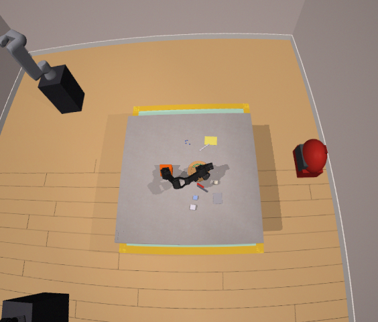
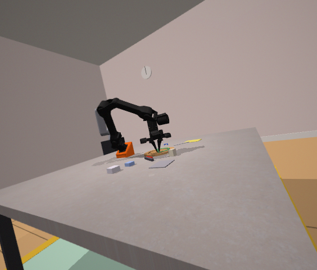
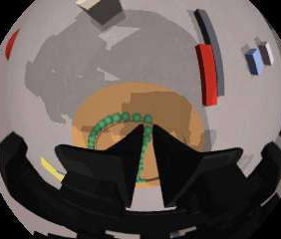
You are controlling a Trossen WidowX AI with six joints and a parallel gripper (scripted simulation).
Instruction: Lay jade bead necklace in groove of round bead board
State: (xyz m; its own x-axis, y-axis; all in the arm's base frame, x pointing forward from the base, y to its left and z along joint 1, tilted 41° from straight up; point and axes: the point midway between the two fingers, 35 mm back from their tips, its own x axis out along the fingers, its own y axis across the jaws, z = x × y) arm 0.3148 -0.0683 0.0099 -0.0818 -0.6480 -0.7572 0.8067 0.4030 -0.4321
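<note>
The round wooden bead board lies 20 mm behind my gripper tip, 50 mm to the left of it and 10 mm below it. Also, from my gripper tip: beige cube: 130 mm ahead, 80 mm to the right; red-handled tool: 10 mm behind, 100 mm to the right, 10 mm below; blue block: 70 mm behind, 200 mm to the right, 10 mm below.
</note>
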